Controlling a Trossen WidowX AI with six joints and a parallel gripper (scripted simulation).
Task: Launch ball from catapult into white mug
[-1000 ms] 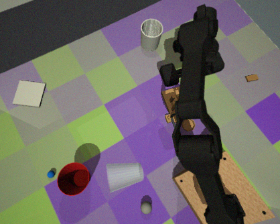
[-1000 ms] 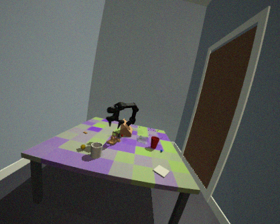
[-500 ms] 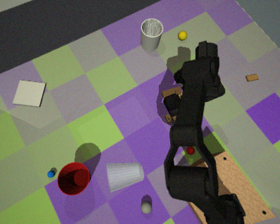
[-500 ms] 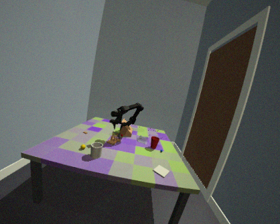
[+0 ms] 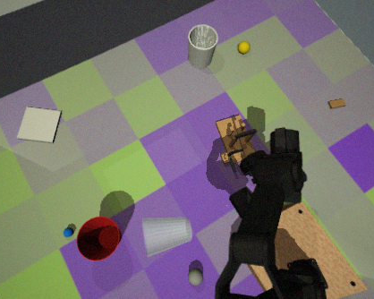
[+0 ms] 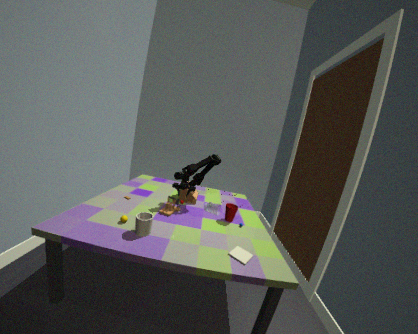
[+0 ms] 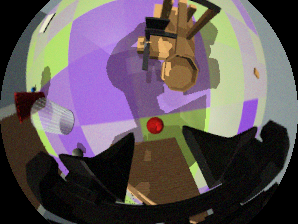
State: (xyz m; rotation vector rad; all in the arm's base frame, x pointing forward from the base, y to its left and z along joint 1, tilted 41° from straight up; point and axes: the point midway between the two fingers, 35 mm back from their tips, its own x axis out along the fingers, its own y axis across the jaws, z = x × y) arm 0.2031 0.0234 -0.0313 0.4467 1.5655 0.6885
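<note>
My gripper tip is now 50 mm above the red ball and 20 mm past it. From my gripper tip the other things lie so: wooden block 400 mm to the right, 150 mm ahead, 70 mm below; red cup 410 mm to the left, 60 mm ahead, 40 mm below; wooden catapult 130 mm ahead, 20 mm below, 10 mm to the right.
</note>
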